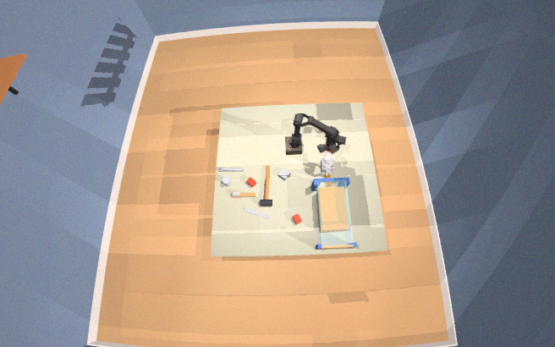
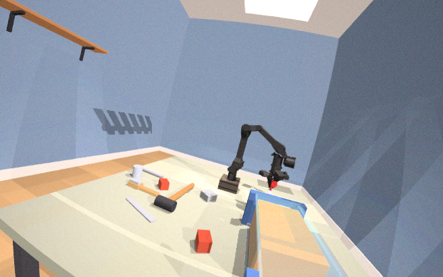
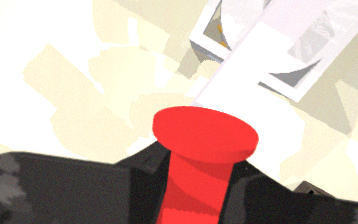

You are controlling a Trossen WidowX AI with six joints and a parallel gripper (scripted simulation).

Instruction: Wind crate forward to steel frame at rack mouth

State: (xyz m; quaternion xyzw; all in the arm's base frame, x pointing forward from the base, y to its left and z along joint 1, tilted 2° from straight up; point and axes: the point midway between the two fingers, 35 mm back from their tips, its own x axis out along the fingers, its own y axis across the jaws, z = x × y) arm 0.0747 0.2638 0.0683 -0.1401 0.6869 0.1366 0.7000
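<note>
Right now the crank arm is 4 cm ahead of my gripper tip and 1 cm below it. Also, from my gripper tip: blue steel frame: 26 cm ahead, 1 cm below; white hand winch: 8 cm ahead, 2 cm to the right, 8 cm below; red knob: 2 cm above.
</note>
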